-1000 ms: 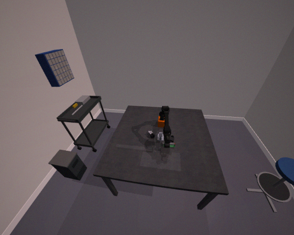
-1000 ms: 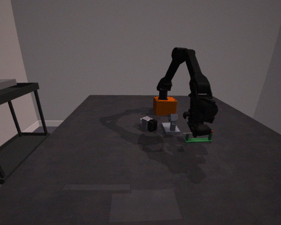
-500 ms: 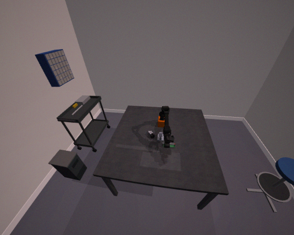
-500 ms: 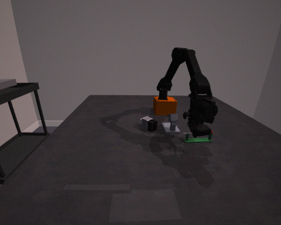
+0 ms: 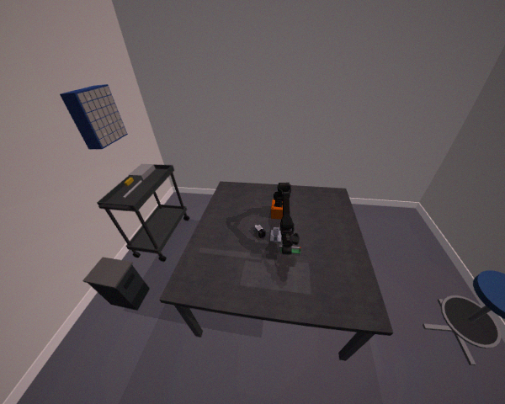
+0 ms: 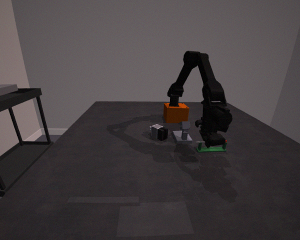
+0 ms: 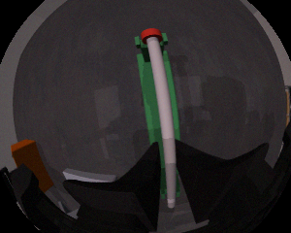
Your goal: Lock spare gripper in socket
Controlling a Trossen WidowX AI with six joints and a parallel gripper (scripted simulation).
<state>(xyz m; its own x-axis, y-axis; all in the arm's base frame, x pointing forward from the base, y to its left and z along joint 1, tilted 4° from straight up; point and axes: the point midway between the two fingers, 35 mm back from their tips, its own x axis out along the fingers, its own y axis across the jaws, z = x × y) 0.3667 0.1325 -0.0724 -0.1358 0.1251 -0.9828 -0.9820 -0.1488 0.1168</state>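
Right now the green cradle is 2 cm to the left of my gripper tip. Round my gripper tip: grey mount: 10 cm to the right, 10 cm behind, 3 cm above; then spare gripper: 24 cm to the right, 12 cm behind, 1 cm above.
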